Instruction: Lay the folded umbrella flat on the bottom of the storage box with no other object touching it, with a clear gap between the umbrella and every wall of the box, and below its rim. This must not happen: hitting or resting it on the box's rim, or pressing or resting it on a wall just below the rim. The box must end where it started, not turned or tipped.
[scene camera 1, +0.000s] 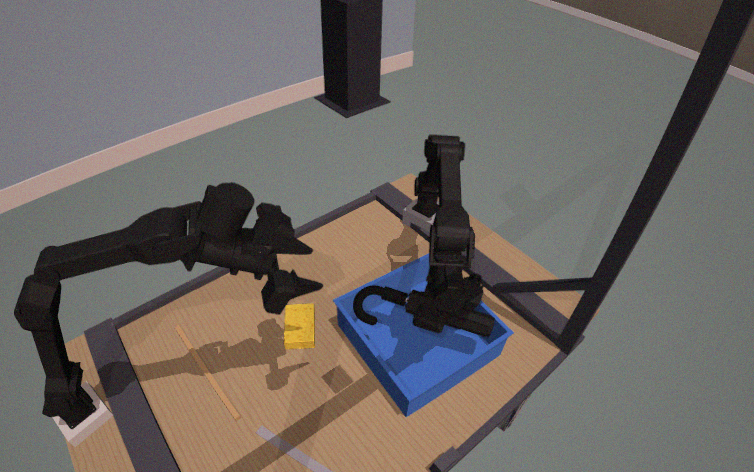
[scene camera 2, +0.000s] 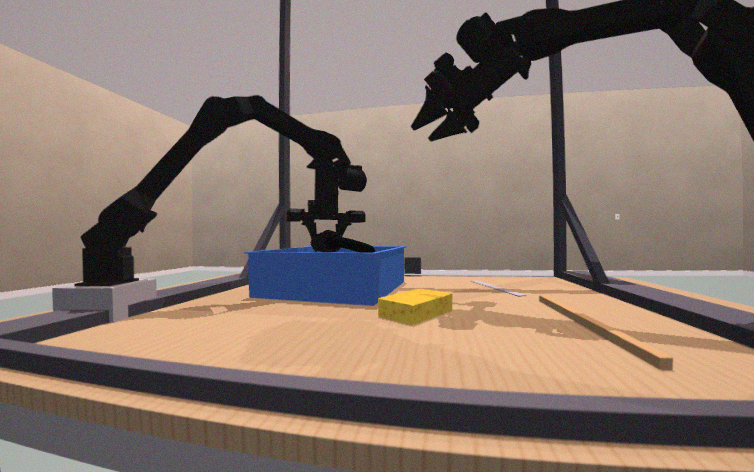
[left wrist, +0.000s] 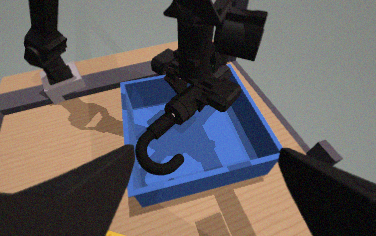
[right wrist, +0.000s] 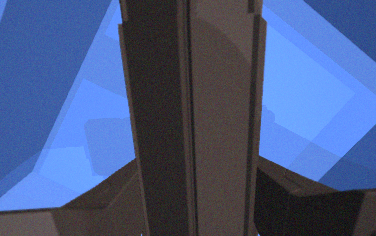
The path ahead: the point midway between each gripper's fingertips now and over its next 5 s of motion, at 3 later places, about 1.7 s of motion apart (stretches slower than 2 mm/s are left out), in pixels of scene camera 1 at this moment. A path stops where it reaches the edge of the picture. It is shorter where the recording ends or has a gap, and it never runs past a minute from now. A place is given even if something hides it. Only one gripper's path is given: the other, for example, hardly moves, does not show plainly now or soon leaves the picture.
My right gripper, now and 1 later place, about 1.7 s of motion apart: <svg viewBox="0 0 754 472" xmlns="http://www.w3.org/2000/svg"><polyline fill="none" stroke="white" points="434,315 430,335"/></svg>
